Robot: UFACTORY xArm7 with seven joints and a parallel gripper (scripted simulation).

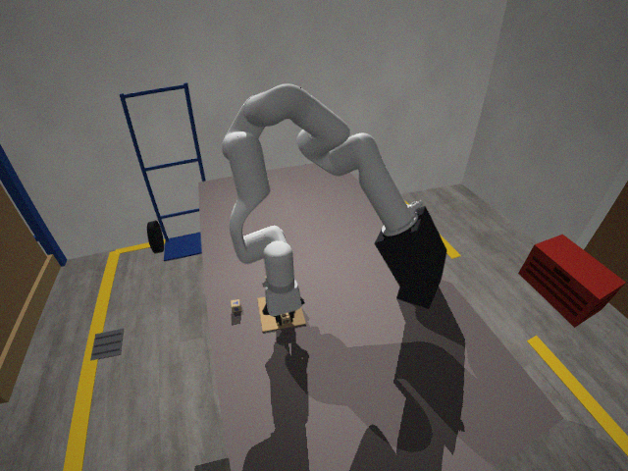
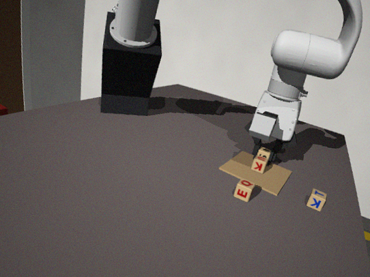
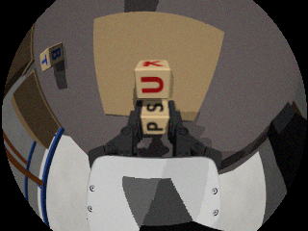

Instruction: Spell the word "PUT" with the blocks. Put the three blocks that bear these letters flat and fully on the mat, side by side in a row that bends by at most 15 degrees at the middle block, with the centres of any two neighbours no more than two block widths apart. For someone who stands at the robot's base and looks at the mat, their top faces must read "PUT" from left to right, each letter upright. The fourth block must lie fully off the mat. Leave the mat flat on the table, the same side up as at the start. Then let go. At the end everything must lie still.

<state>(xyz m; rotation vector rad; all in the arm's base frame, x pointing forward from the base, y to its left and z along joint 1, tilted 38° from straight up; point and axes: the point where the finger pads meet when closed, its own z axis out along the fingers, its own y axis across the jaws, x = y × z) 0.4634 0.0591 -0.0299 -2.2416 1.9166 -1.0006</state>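
The tan mat lies 5 cm to the right of my hand and 3 cm below it.
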